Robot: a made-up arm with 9 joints. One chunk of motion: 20 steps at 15 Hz.
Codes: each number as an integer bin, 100 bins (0 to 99) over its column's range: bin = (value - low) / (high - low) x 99, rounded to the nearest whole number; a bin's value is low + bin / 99 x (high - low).
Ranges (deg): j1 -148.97..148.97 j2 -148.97..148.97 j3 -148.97..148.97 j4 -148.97..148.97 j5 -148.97..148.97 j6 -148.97..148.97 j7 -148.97..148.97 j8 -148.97..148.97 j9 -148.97..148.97
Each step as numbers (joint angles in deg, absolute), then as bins.
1 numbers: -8.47 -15.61 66.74 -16.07 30.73 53.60 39.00 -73.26 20.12
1 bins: 47 44 72 44 60 67 62 25 56
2 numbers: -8.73 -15.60 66.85 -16.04 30.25 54.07 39.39 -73.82 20.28
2 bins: 47 44 72 44 60 67 63 25 56
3 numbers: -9.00 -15.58 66.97 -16.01 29.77 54.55 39.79 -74.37 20.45
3 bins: 47 44 72 44 59 68 63 25 56
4 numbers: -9.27 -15.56 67.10 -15.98 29.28 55.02 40.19 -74.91 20.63
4 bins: 46 44 72 44 59 68 63 25 56
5 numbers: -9.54 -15.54 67.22 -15.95 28.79 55.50 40.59 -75.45 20.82
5 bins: 46 44 72 44 59 68 63 24 56
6 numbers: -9.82 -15.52 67.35 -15.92 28.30 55.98 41.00 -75.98 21.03
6 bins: 46 44 72 44 59 68 63 24 56
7 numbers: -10.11 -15.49 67.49 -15.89 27.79 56.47 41.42 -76.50 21.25
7 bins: 46 44 72 44 59 68 63 24 57
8 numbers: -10.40 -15.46 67.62 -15.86 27.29 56.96 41.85 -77.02 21.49
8 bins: 46 44 72 44 59 68 63 24 57
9 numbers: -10.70 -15.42 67.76 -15.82 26.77 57.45 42.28 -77.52 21.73
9 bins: 46 44 72 44 58 69 64 24 57
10 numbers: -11.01 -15.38 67.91 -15.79 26.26 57.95 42.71 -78.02 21.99
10 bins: 46 44 72 44 58 69 64 24 57
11 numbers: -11.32 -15.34 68.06 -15.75 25.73 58.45 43.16 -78.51 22.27
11 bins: 46 44 72 44 58 69 64 23 57
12 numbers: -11.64 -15.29 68.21 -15.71 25.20 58.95 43.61 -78.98 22.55
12 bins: 46 44 72 44 58 69 64 23 57
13 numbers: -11.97 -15.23 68.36 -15.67 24.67 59.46 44.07 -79.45 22.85
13 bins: 46 44 72 44 58 69 64 23 57
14 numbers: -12.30 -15.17 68.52 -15.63 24.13 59.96 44.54 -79.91 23.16
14 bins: 45 44 72 44 58 69 64 23 57
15 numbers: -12.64 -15.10 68.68 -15.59 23.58 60.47 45.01 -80.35 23.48
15 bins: 45 44 72 44 57 70 64 23 57
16 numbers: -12.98 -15.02 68.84 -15.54 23.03 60.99 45.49 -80.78 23.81
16 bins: 45 45 72 44 57 70 65 23 57
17 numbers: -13.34 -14.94 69.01 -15.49 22.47 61.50 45.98 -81.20 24.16
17 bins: 45 45 72 44 57 70 65 23 58
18 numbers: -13.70 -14.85 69.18 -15.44 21.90 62.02 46.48 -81.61 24.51
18 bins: 45 45 72 44 57 70 65 22 58
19 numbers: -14.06 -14.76 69.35 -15.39 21.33 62.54 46.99 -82.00 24.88
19 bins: 45 45 73 44 57 70 65 22 58
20 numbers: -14.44 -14.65 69.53 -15.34 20.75 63.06 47.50 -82.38 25.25
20 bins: 45 45 73 44 56 70 65 22 58
